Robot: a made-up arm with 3 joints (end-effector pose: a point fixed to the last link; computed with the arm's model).
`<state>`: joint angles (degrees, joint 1 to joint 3).
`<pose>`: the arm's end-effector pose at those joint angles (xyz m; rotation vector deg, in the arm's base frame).
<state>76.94 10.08 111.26</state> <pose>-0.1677 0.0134 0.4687 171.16 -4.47 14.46</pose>
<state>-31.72 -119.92 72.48</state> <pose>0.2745 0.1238 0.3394 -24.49 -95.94 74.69</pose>
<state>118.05 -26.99 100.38</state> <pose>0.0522 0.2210 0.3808 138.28 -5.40 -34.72</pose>
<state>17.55 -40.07 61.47</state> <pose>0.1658 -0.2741 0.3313 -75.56 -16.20 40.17</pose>
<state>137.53 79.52 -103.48</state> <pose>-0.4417 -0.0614 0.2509 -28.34 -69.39 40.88</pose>
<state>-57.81 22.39 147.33</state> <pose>-0.2170 -0.1579 -0.0180 -88.28 24.22 5.40</pose>
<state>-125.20 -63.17 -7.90</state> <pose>0.3304 0.1381 -0.0086 116.60 -66.74 40.66</pose>
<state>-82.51 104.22 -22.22</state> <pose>-0.5373 0.0632 0.3133 71.32 58.12 -100.08</pose>
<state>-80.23 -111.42 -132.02</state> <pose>0.2146 0.1079 0.2540 -88.77 -59.18 -121.90</pose>
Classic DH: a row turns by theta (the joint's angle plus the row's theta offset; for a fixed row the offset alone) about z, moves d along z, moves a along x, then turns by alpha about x. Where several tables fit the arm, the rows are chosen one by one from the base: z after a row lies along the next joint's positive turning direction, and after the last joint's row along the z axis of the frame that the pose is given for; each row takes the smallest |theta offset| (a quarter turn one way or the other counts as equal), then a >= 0, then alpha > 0; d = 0 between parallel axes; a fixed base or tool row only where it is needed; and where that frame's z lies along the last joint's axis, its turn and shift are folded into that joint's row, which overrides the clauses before.
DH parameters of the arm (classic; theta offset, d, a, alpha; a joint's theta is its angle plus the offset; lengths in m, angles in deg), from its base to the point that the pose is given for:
base (fixed): -90 0.1572 0 90
joint 1: 0 0.085 -0.0228 90
joint 2: 0 0.0096 0.3758 -90
joint 3: 0 0.0248 0.1023 -90
tool (fixed): 90 0.0064 0 0

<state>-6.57 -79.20 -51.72</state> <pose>0.3467 -0.0744 0.0621 48.40 31.56 75.92</pose>
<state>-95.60 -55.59 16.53</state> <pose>0.2904 0.0003 -0.1085 72.37 -49.72 33.46</pose>
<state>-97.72 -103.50 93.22</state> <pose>0.2744 -0.1026 0.2276 3.20 -103.05 -9.87</pose>
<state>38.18 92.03 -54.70</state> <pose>-0.5240 -0.0056 0.0479 12.80 -66.88 -63.60</pose>
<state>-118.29 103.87 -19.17</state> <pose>-0.5397 -0.0434 0.3163 90.87 94.77 -80.77</pose>
